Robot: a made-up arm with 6 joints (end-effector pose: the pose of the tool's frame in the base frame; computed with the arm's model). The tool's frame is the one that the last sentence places.
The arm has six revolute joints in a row. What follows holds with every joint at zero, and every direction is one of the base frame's. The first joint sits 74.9 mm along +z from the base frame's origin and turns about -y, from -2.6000 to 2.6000 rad. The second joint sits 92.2 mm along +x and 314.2 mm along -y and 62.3 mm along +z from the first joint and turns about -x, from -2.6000 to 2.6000 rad. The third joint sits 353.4 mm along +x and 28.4 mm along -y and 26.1 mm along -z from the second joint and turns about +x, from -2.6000 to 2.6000 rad. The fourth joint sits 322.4 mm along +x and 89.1 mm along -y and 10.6 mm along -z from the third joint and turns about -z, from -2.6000 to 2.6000 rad. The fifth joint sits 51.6 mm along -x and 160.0 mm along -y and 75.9 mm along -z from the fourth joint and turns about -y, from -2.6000 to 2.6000 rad. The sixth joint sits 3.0 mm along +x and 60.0 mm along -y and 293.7 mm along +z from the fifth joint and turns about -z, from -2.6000 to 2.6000 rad. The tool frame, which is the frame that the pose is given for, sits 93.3 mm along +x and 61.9 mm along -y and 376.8 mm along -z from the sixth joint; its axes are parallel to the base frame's.
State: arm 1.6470 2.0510 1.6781 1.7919 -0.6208 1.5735
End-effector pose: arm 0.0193 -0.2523 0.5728 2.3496 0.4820 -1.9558
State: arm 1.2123 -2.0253 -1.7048 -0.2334 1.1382 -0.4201
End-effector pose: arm 0.3742 -0.5616 0.8879 -0.1032 -2.4197 0.5061
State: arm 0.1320 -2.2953 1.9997 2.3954 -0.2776 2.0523
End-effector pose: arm 0.7095 -0.4952 0.0782 -1.4325 1.4621 1.3179
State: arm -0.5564 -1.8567 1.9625 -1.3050 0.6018 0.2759
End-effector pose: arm 1.0210 -0.2632 -0.3238 -1.5247 1.2670 1.3842
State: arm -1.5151 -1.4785 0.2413 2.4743 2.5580 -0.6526
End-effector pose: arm 0.2035 -0.3573 -0.6311 -1.1206 1.6950 0.5475
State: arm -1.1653 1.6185 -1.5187 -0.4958 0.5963 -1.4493
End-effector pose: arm 0.5371 -0.1591 -0.6554 0.7237 -1.3884 -1.2230
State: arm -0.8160 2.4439 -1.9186 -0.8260 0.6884 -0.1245
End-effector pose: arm 0.6488 -0.1564 -0.7169 1.6122 -0.7950 -0.7295
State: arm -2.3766 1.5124 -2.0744 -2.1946 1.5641 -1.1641
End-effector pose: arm -0.5689 -0.3729 -0.6004 -0.9381 -1.4587 -0.3816
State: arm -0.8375 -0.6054 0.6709 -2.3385 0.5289 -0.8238
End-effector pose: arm 0.6400 -0.1940 -0.4886 1.1112 -1.9986 1.5413
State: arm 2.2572 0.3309 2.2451 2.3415 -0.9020 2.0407
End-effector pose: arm -0.6583 -0.3662 0.4311 -0.2401 1.5745 -0.8813
